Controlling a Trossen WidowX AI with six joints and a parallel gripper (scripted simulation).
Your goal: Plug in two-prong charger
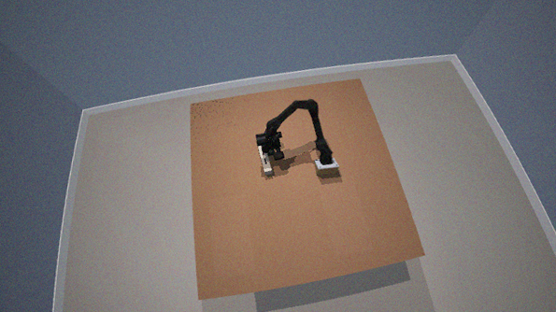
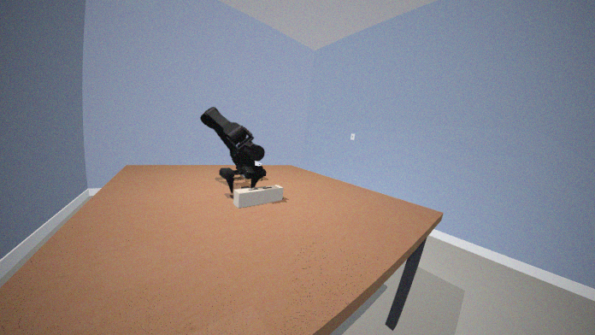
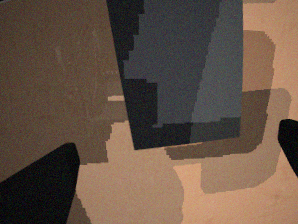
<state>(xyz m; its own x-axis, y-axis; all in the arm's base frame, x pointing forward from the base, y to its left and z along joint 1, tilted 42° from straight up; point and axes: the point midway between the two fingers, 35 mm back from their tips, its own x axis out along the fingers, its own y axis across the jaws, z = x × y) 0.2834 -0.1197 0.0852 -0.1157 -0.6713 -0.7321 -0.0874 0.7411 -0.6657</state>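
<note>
Right now the black two-prong charger is 6 cm ahead of my gripper tip, 1 cm to the left of it and 1 cm above it.
</note>
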